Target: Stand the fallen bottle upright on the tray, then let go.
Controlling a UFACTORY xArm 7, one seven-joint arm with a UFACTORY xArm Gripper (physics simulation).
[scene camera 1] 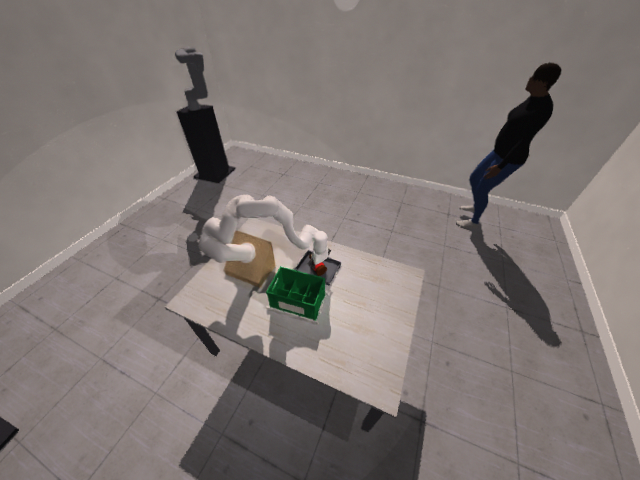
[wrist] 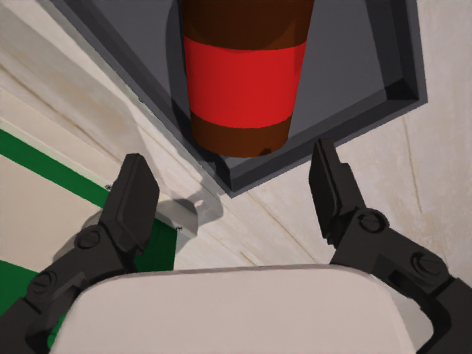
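Seen in the pictures: gripper, fingertip midpoint: (scene camera 1: 319, 263) (wrist: 230, 165); arm's base, origin of the base link: (scene camera 1: 246, 252).
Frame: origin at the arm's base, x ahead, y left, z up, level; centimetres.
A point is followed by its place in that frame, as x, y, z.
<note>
The brown bottle with a red label (scene camera 1: 321, 269) @[46.3, 9.4, -8.4] (wrist: 245, 85) @[42.8, 12.8, -7.1] lies on its side in the dark grey tray (scene camera 1: 334, 268) @[52.6, 17.6, -14.4] (wrist: 350, 60) @[49.4, 19.3, -14.4]. In the wrist view its base is near the tray's lower corner, and its neck runs out of the top of the view. My gripper (scene camera 1: 316, 262) @[44.5, 10.0, -4.1] (wrist: 230, 165) @[44.5, 10.0, -4.1] is open and empty. It is over the tray in the scene view, where the arm's end hides part of the bottle. In the wrist view its two fingers stand wide apart, one to each side of the bottle's base end.
A green divided crate (scene camera 1: 292, 307) @[40.7, -22.7, -5.7] (wrist: 157, 245) @[50.7, -3.9, -9.1] stands right beside the tray, under the left finger in the wrist view. The arm's base stands on a brown board (scene camera 1: 263, 257) @[12.1, -0.3, 0.6] on the pale table (scene camera 1: 367, 320) @[81.1, -11.5, -15.0]. A person (scene camera 1: 524, 126) stands on the floor away from the table.
</note>
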